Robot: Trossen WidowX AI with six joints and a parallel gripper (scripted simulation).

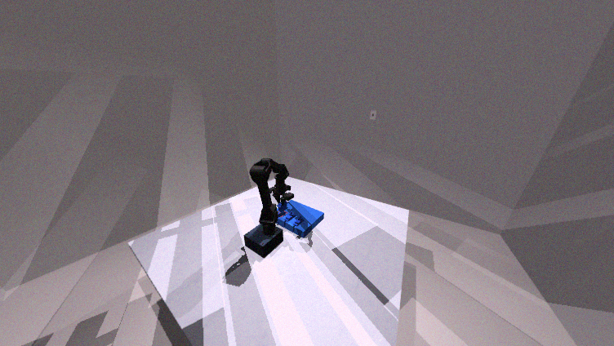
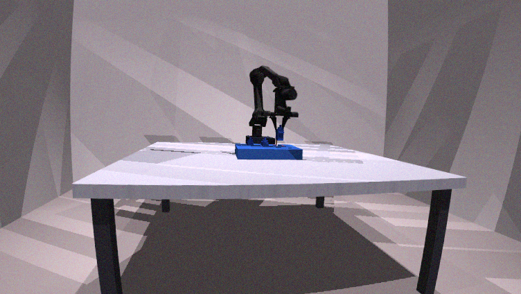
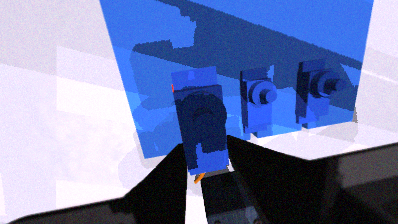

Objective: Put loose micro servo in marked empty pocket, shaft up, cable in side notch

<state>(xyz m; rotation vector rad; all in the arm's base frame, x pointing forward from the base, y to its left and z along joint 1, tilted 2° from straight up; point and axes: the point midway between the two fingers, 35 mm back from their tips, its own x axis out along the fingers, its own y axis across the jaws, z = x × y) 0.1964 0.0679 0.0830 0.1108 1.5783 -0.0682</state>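
My gripper tip is 100 mm short of the blue deck, 100 mm above it and 90 mm to the left of it.
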